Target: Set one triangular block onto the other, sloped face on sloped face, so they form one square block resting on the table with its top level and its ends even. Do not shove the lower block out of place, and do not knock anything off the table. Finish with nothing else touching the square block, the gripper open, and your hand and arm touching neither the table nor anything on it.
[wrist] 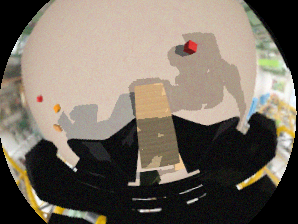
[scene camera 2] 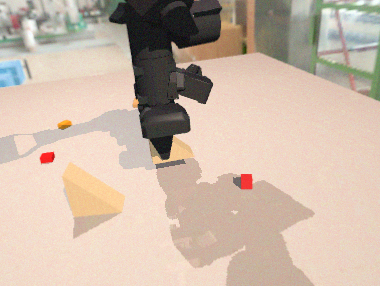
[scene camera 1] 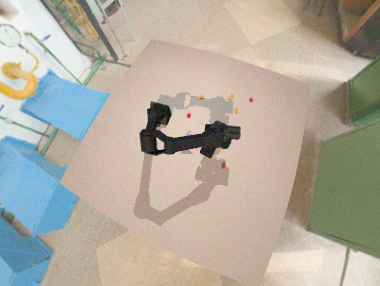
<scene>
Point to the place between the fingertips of the gripper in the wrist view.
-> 152, 117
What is the gripper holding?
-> A tan triangular block.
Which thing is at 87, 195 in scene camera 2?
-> A tan triangular block.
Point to a tan triangular block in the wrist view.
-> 157, 141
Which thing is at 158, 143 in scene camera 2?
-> The gripper.
</scene>
